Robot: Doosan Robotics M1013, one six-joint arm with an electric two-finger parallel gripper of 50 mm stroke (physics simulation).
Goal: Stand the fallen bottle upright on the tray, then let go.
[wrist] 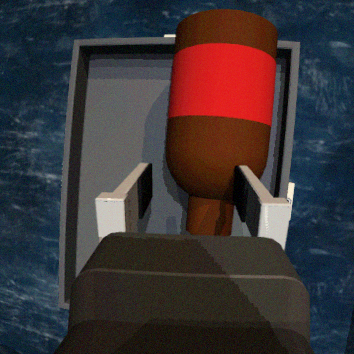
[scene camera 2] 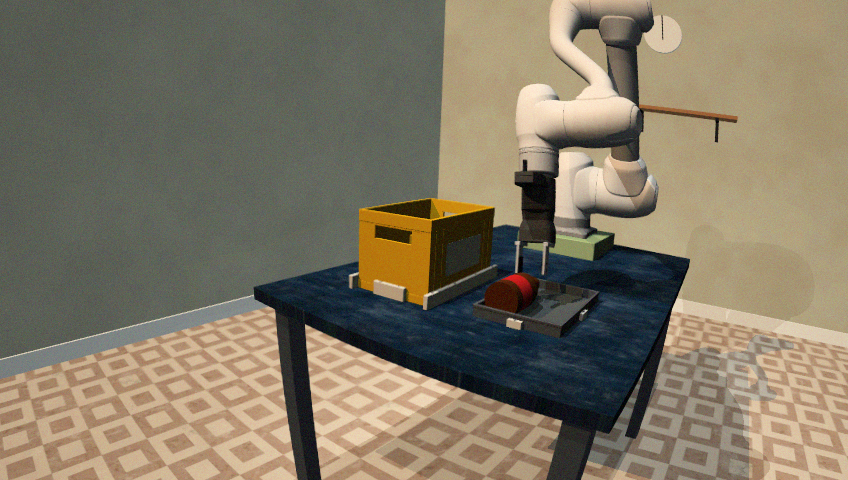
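Pixels of known places: gripper, fingertip midpoint: (wrist: 192, 180) (scene camera 2: 531, 274); arm's base, origin of the base link: (scene camera 2: 568, 231).
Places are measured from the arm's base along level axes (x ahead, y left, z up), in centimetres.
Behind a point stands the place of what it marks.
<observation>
The brown bottle with a red band (scene camera 2: 520, 288) @(x 74.2, y 14.0, z 1.6 cm) (wrist: 222, 82) @(x 72.0, y 11.2, z 2.8 cm) lies on its side on the grey tray (scene camera 2: 562, 328) @(x 76.7, y 24.5, z -3.5 cm) (wrist: 70, 150) @(x 67.7, y 24.4, z -2.8 cm). In the wrist view its base reaches over the tray's far rim, its body lies close to the right wall, and its neck points toward the gripper body, which hides the neck's end. My gripper (scene camera 2: 530, 267) @(x 66.0, y 12.7, z 2.3 cm) (wrist: 192, 180) @(x 66.0, y 12.7, z 2.3 cm) is open and empty, pointing down above the neck end. In the wrist view the neck shows between the fingers, nearer the right one, and the right fingertip overlaps the bottle's shoulder.
A tall yellow crate (scene camera 2: 395, 258) @(x 78.3, y -12.5, z 3.4 cm) stands left of the tray, with a pale rail (scene camera 2: 461, 286) @(x 67.0, y -3.0, z -3.3 cm) along its near side and a pale block (scene camera 2: 389, 290) @(x 79.5, y -12.9, z -3.3 cm) in front. Small pale blocks (scene camera 2: 514, 324) @(x 78.2, y 15.2, z -4.2 cm) (wrist: 291, 195) @(x 64.9, y 5.3, z -3.6 cm) sit against the tray's outside. All stand on the dark blue table (scene camera 2: 476, 356) @(x 92.8, y 15.4, z -5.1 cm).
</observation>
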